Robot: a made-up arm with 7 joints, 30 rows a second.
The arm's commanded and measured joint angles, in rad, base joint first. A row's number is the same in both.
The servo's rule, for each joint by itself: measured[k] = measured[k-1] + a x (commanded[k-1-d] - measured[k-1]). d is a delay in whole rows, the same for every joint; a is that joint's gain. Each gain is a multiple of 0.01, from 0.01 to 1. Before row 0 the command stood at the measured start. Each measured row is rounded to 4 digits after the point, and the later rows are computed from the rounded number. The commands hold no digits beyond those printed.
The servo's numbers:
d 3
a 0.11 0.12 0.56 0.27 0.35 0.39 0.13
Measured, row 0: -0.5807 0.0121 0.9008 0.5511 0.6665 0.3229 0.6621
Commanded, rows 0 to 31: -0.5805 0.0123 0.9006 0.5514 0.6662 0.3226 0.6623; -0.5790 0.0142 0.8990 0.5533 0.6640 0.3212 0.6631; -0.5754 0.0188 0.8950 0.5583 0.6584 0.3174 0.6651; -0.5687 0.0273 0.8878 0.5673 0.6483 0.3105 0.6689; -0.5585 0.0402 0.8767 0.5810 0.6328 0.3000 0.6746; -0.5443 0.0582 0.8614 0.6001 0.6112 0.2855 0.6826; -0.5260 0.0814 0.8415 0.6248 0.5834 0.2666 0.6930; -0.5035 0.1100 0.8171 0.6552 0.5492 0.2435 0.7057; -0.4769 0.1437 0.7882 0.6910 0.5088 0.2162 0.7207; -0.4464 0.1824 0.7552 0.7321 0.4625 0.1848 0.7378; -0.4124 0.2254 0.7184 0.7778 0.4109 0.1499 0.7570; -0.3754 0.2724 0.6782 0.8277 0.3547 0.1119 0.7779; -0.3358 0.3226 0.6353 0.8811 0.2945 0.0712 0.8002; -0.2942 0.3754 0.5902 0.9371 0.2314 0.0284 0.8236; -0.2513 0.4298 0.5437 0.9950 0.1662 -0.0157 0.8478; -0.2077 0.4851 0.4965 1.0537 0.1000 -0.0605 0.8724; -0.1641 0.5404 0.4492 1.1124 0.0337 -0.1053 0.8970; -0.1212 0.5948 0.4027 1.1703 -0.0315 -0.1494 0.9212; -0.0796 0.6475 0.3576 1.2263 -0.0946 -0.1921 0.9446; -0.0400 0.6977 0.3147 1.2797 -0.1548 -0.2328 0.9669; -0.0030 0.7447 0.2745 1.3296 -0.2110 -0.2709 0.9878; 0.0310 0.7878 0.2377 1.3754 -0.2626 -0.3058 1.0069; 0.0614 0.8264 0.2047 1.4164 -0.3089 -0.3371 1.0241; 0.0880 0.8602 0.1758 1.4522 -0.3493 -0.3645 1.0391; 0.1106 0.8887 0.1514 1.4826 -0.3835 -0.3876 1.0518; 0.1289 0.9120 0.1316 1.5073 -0.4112 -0.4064 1.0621; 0.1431 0.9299 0.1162 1.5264 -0.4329 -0.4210 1.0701; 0.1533 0.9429 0.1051 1.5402 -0.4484 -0.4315 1.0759; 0.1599 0.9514 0.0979 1.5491 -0.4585 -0.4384 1.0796; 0.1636 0.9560 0.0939 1.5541 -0.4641 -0.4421 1.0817; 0.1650 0.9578 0.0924 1.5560 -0.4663 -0.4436 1.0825; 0.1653 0.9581 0.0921 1.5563 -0.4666 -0.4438 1.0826
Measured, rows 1 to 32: -0.5807 0.0121 0.9008 0.5511 0.6665 0.3229 0.6621; -0.5807 0.0121 0.9008 0.5511 0.6665 0.3229 0.6621; -0.5807 0.0121 0.9008 0.5511 0.6665 0.3229 0.6621; -0.5807 0.0121 0.9007 0.5512 0.6664 0.3228 0.6621; -0.5805 0.0124 0.8997 0.5518 0.6656 0.3222 0.6622; -0.5799 0.0132 0.8971 0.5536 0.6631 0.3203 0.6626; -0.5787 0.0149 0.8919 0.5573 0.6579 0.3165 0.6634; -0.5765 0.0179 0.8834 0.5637 0.6491 0.3101 0.6649; -0.5730 0.0227 0.8711 0.5735 0.6358 0.3005 0.6672; -0.5678 0.0297 0.8545 0.5874 0.6175 0.2873 0.6706; -0.5607 0.0393 0.8336 0.6057 0.5936 0.2702 0.6752; -0.5515 0.0518 0.8082 0.6287 0.5639 0.2491 0.6811; -0.5399 0.0675 0.7785 0.6566 0.5284 0.2240 0.6885; -0.5259 0.0864 0.7448 0.6893 0.4873 0.1951 0.6974; -0.5093 0.1087 0.7075 0.7267 0.4409 0.1627 0.7079; -0.4902 0.1344 0.6671 0.7684 0.3897 0.1270 0.7199; -0.4686 0.1633 0.6240 0.8139 0.3343 0.0885 0.7334; -0.4447 0.1953 0.5790 0.8628 0.2755 0.0479 0.7483; -0.4186 0.2301 0.5328 0.9143 0.2141 0.0056 0.7644; -0.3906 0.2673 0.4860 0.9678 0.1510 -0.0377 0.7816; -0.3610 0.3066 0.4394 1.0225 0.0871 -0.0813 0.7997; -0.3300 0.3475 0.3936 1.0775 0.0235 -0.1245 0.8185; -0.2981 0.3895 0.3494 1.1321 -0.0389 -0.1667 0.8378; -0.2656 0.4321 0.3075 1.1854 -0.0991 -0.2073 0.8573; -0.2330 0.4748 0.2684 1.2367 -0.1563 -0.2457 0.8767; -0.2006 0.5170 0.2327 1.2852 -0.2097 -0.2813 0.8959; -0.1689 0.5582 0.2008 1.3303 -0.2586 -0.3137 0.9145; -0.1382 0.5979 0.1731 1.3714 -0.3023 -0.3425 0.9323; -0.1088 0.6356 0.1499 1.4081 -0.3404 -0.3674 0.9492; -0.0811 0.6709 0.1310 1.4400 -0.3728 -0.3883 0.9649; -0.0553 0.7035 0.1165 1.4671 -0.3993 -0.4051 0.9793; -0.0316 0.7332 0.1061 1.4892 -0.4200 -0.4181 0.9923
